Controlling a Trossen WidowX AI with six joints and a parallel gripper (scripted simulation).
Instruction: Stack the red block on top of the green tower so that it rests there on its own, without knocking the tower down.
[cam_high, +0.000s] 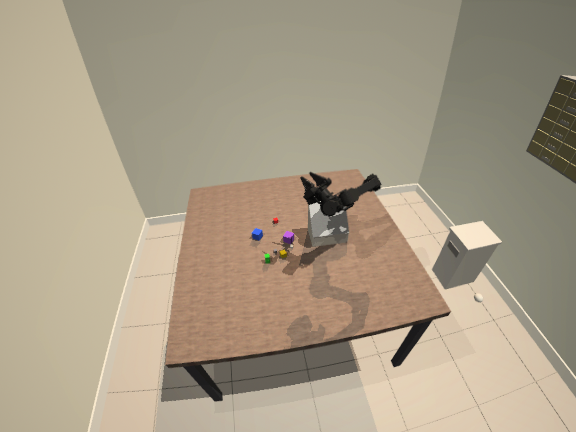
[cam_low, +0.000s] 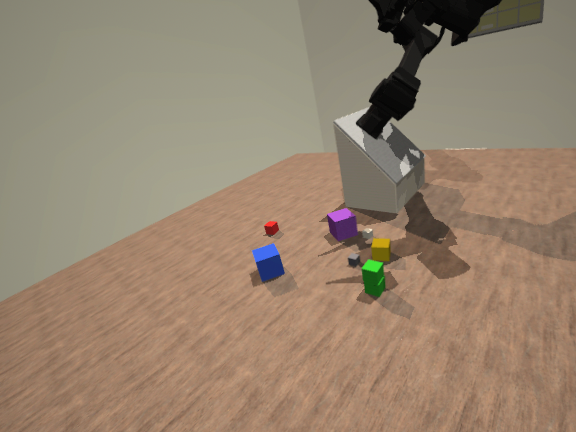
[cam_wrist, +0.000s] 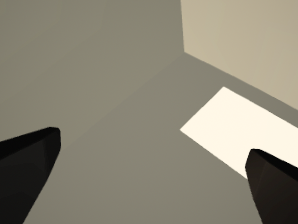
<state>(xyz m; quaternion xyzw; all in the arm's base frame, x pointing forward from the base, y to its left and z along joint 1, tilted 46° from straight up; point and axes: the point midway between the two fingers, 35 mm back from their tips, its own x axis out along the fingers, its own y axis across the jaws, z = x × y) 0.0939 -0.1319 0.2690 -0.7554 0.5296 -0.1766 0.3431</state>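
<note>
Now: the red block 46 cm below my gripper tip, 25 cm to the right of it and 10 cm ahead of it. From my gripper tip the other things lie so: yellow cube (45 cm below, 13 cm ahead, 2 cm to the left); purple cube (45 cm below, 8 cm to the right, 7 cm ahead); blue cube (45 cm below, 23 cm ahead, 16 cm to the right).
</note>
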